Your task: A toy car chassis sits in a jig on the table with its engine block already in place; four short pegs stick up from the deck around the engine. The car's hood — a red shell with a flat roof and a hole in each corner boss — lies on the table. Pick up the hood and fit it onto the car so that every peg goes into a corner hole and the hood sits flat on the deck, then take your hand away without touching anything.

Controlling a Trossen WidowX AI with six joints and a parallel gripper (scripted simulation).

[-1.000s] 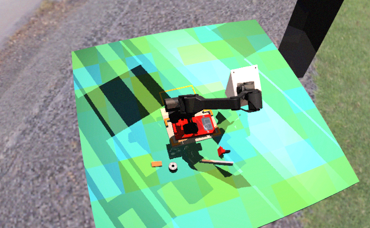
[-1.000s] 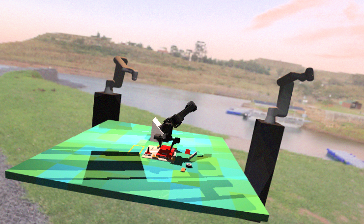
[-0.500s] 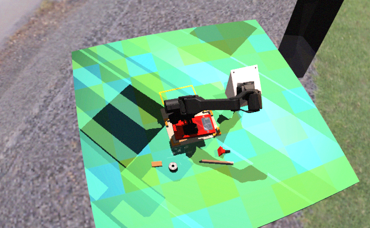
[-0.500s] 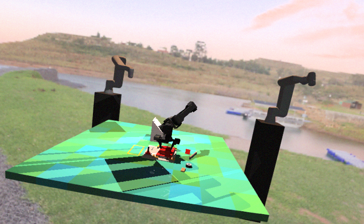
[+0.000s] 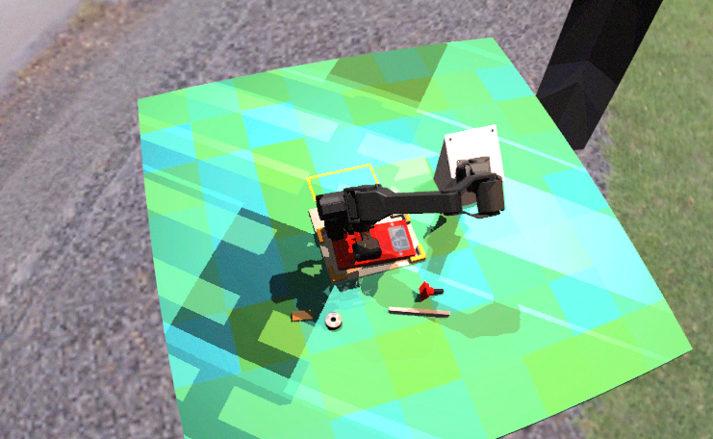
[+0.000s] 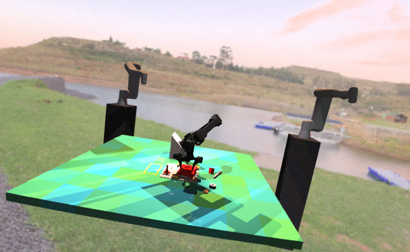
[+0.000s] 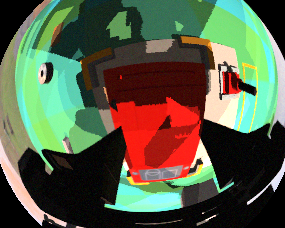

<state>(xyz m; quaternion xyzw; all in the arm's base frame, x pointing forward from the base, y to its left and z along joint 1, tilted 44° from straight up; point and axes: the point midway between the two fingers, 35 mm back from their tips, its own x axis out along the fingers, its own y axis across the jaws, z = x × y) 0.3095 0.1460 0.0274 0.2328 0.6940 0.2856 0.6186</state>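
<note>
My gripper tip is now 10 mm below the red hood. The rest, counted from my gripper tip: grey rod: 200 mm to the left, 110 mm behind, 30 mm below; orange block: 170 mm ahead, 160 mm to the left, 30 mm below.
</note>
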